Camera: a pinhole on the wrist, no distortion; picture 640 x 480 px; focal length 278.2 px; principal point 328.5 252.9 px. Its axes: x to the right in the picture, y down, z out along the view. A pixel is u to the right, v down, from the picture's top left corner.
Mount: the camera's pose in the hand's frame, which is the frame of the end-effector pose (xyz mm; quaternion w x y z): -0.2 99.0 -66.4 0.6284 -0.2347 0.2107 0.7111
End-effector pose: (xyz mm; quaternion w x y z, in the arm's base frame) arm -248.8 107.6 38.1 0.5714 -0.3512 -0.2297 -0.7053
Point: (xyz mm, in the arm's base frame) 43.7 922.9 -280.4
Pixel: outside the picture
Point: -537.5 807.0 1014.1
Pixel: outside the picture
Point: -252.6 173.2 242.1
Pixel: outside the picture
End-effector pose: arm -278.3 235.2 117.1 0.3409 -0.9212 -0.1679 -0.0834
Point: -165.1 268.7 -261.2
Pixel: 248.5 232.6
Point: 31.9 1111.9 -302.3
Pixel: outside the picture
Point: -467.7 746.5 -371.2
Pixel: outside the picture
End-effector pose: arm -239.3 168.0 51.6 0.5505 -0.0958 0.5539 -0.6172
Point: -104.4 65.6 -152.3
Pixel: 314.1 31.8
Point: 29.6 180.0 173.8
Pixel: 93.9 465.4
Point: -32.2 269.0 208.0
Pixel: outside the picture
